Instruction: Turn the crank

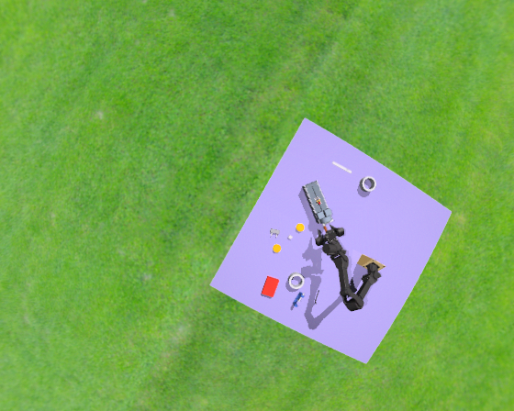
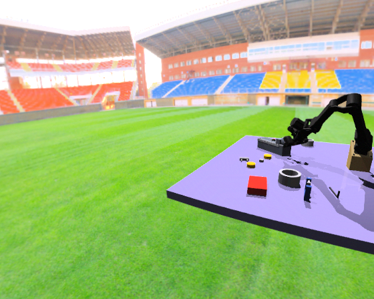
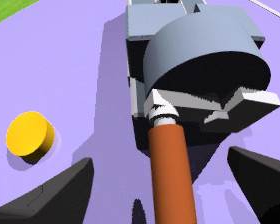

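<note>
The brown crank handle is 30 mm above my gripper tip, 10 mm to the left of it and 10 mm behind it. The rest, counted from my gripper tip: red pointer 110 mm ahead, 100 mm to the right, 10 mm above; then white bar 410 mm to the right, 100 mm ahead, 70 mm below; then small grey bracket 230 mm ahead, 210 mm to the left, 70 mm below.
</note>
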